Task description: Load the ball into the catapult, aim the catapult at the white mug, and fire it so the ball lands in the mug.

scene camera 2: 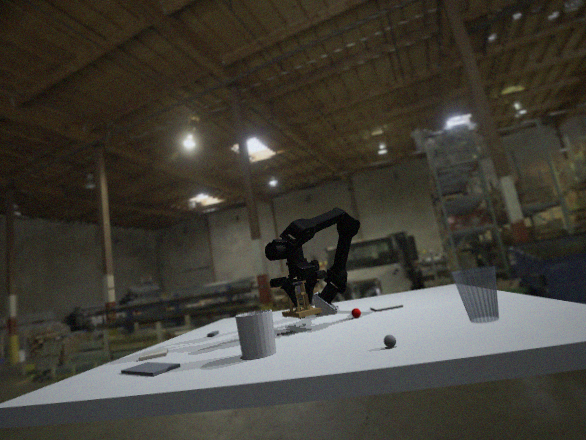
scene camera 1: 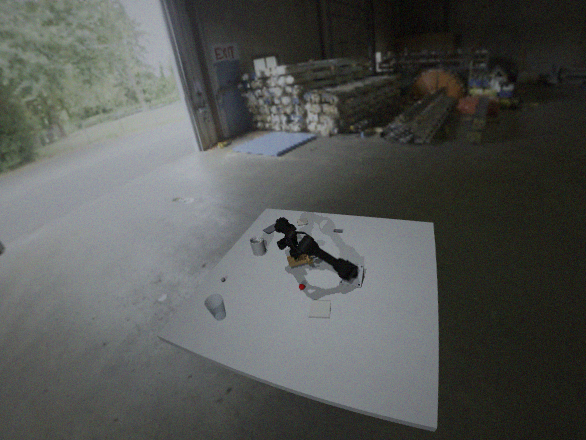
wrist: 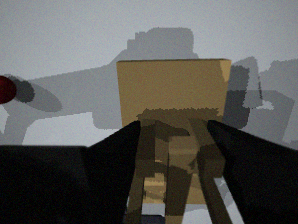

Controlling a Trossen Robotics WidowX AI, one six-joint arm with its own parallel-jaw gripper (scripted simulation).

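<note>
You'd find my gripper (scene camera 2: pixel 303 305) there, and the wrist view shows my gripper (wrist: pixel 173 126) as well. I can see a wooden catapult (wrist: pixel 176 160), and there's a tapered see-through cup (scene camera 2: pixel 477 287). In the wrist view the tapered see-through cup is out of frame.
</note>
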